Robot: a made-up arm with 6 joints.
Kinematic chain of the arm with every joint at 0, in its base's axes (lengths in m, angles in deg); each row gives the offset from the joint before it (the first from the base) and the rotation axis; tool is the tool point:
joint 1: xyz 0 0 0.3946 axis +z
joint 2: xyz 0 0 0 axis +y
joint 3: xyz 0 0 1.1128 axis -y
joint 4: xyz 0 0 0 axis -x
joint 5: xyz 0.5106 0 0 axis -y
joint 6: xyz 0 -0.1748 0 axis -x
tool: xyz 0 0 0
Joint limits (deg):
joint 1: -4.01..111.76
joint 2: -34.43..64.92
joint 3: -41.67..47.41
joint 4: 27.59..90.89
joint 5: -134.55..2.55
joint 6: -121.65..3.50
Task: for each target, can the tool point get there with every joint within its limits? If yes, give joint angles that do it. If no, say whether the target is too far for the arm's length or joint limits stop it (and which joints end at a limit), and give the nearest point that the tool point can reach.
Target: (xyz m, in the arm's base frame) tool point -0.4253 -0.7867 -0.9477
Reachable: no: joint limits stop it (at a limit: joint 1, joint 2, joint 3, joint 4) | nearest point 0.9265 -0.2203 0.3538 | short by 1.960 m
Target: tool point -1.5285 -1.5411 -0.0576
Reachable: no: too far | nearest point -0.5139 -0.5181 1.8427 | short by 2.385 m
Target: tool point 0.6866 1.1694 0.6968
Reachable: yes | joints 64.66 56.46 6.03 46.63 -19.20 -11.26
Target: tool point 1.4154 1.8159 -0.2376
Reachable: no: too far | nearest point 0.8721 1.1188 0.5161 | short by 1.162 m
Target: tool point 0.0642 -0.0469 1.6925
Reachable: yes | joints 51.78 -23.92 -9.15 62.95 -87.32 -29.07
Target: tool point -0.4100 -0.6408 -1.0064
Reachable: no: joint limits stop it (at a limit: joint 1, joint 2, joint 3, joint 4) | nearest point 0.9265 -0.2203 0.3538 | short by 1.953 m
